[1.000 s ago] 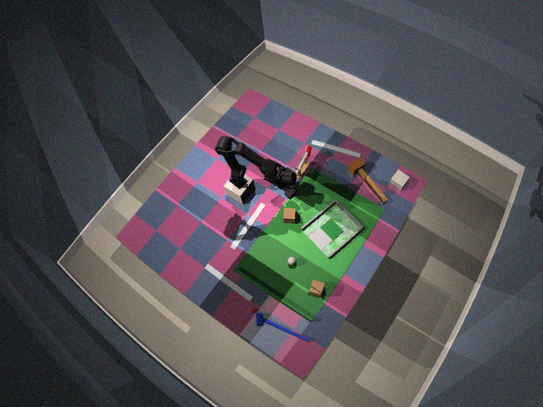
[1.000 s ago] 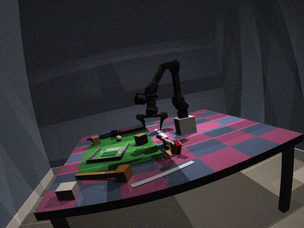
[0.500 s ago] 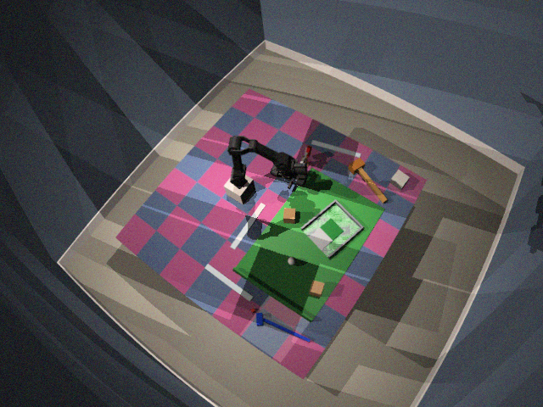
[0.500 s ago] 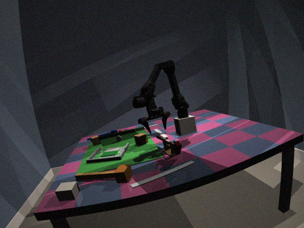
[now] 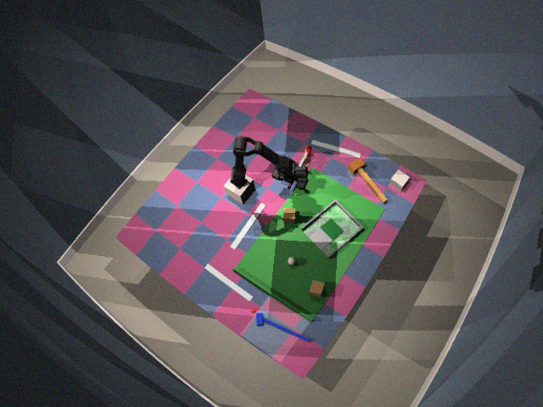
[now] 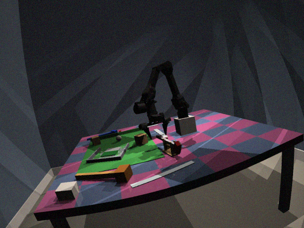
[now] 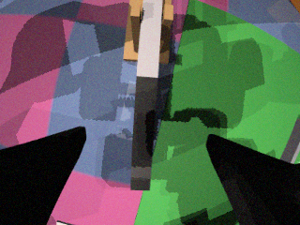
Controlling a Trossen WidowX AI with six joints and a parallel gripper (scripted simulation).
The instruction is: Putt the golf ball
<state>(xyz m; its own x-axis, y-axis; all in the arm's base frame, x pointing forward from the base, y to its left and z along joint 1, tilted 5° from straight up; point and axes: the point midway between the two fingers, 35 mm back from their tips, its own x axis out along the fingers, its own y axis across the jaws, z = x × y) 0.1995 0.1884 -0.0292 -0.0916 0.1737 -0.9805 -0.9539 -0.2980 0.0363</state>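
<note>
My gripper tip is 4 cm past the red putter, 11 cm to the right of it and 1 cm above it. Also, from my gripper tip: white golf ball 29 cm ahead, 32 cm to the right, 4 cm below; then wooden stand 4 cm behind, 12 cm to the left, 3 cm below; then green mat 28 cm ahead, 16 cm to the right, 6 cm below.
</note>
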